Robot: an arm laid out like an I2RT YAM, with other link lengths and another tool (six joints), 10 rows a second.
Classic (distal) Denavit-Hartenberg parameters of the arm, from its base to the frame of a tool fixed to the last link. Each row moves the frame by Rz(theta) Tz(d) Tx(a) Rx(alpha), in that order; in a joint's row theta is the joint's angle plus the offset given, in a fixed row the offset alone. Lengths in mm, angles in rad.
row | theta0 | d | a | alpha
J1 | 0 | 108.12 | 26.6 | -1.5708
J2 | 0 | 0 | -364.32 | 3.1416
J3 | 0.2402 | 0 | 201.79 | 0
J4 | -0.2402 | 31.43 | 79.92 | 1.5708
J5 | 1.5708 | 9.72 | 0 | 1.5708
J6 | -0.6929 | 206.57 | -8 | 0.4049
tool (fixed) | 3.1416 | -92.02 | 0 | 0
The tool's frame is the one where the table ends.
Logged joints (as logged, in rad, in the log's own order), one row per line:
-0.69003, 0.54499, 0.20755, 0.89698, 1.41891, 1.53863
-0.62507, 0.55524, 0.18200, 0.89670, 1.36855, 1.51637
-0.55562, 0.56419, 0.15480, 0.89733, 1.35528, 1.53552
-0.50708, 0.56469, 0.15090, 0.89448, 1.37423, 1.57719
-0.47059, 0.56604, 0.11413, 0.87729, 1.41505, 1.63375
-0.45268, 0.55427, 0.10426, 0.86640, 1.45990, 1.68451
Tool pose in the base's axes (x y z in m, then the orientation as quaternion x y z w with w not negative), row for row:
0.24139, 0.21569, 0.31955, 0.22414, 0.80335, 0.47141, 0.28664
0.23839, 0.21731, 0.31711, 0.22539, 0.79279, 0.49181, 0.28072
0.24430, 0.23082, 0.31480, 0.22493, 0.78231, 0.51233, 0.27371
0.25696, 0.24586, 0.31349, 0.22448, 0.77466, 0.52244, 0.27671
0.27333, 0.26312, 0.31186, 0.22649, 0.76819, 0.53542, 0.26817
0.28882, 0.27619, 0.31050, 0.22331, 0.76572, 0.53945, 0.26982
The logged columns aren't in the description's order. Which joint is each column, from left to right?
Columns, left to right: J4, J6, J5, J1, J3, J2.
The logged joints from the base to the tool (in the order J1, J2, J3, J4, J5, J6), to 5 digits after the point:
0.89698, 1.53863, 1.41891, -0.69003, 0.20755, 0.54499
0.89670, 1.51637, 1.36855, -0.62507, 0.18200, 0.55524
0.89733, 1.53552, 1.35528, -0.55562, 0.15480, 0.56419
0.89448, 1.57719, 1.37423, -0.50708, 0.15090, 0.56469
0.87729, 1.63375, 1.41505, -0.47059, 0.11413, 0.56604
0.86640, 1.68451, 1.45990, -0.45268, 0.10426, 0.55427

